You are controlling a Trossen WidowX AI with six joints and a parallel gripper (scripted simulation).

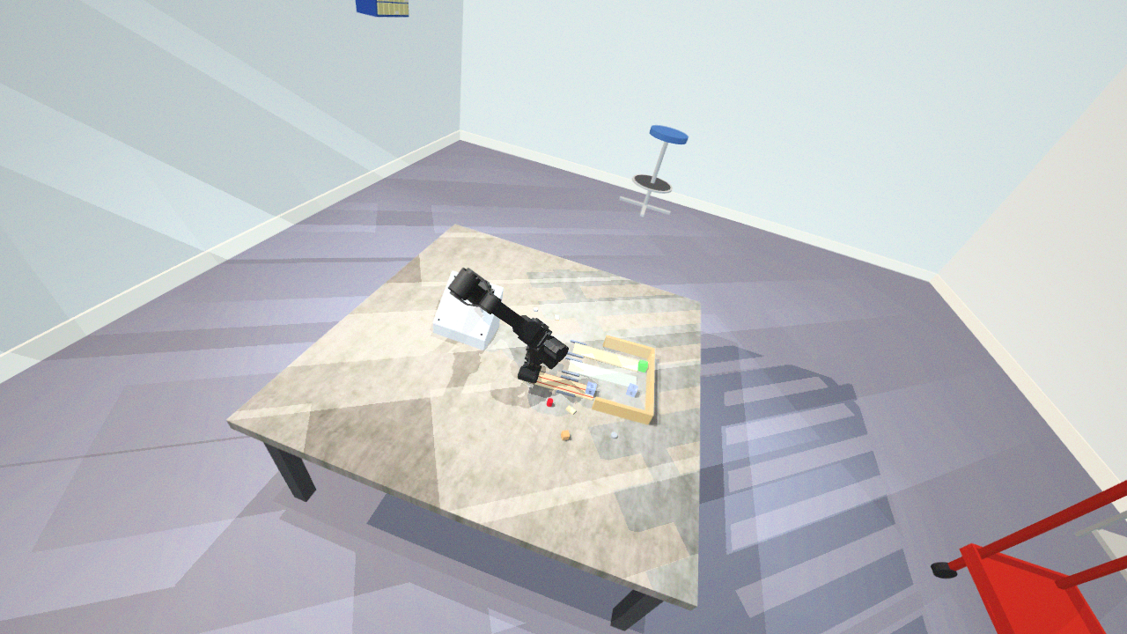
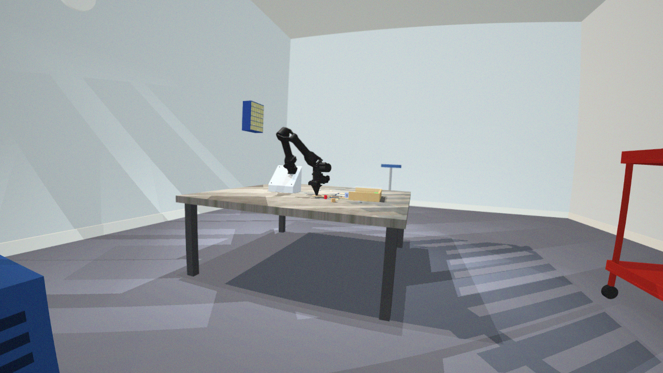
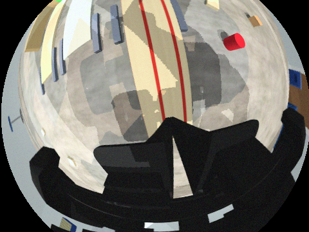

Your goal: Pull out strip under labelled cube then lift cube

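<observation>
Right now the red piece is 90 mm ahead of my gripper tip, 90 mm to the right of it and 10 mm above it. Round my gripper tip: tan cube: 160 mm ahead, 190 mm to the right.
</observation>
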